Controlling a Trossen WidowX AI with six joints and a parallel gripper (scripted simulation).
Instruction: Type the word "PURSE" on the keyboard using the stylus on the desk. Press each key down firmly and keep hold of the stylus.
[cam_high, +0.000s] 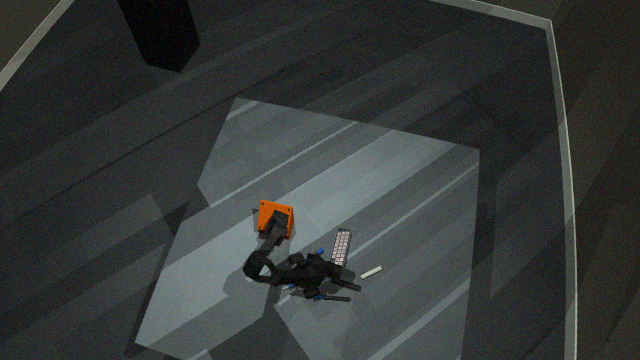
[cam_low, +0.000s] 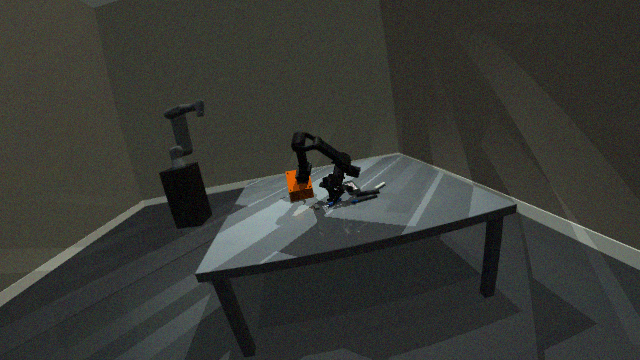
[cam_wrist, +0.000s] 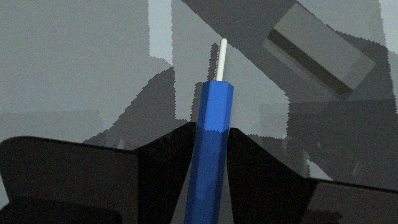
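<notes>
My gripper tip is now 30 mm to the left of the stylus tip and 30 mm past it. From my gripper tip the other things lie so: white cylinder 280 mm ahead, 150 mm to the left; then grey block 80 mm behind; then blue stylus 10 mm to the right, 10 mm behind.
</notes>
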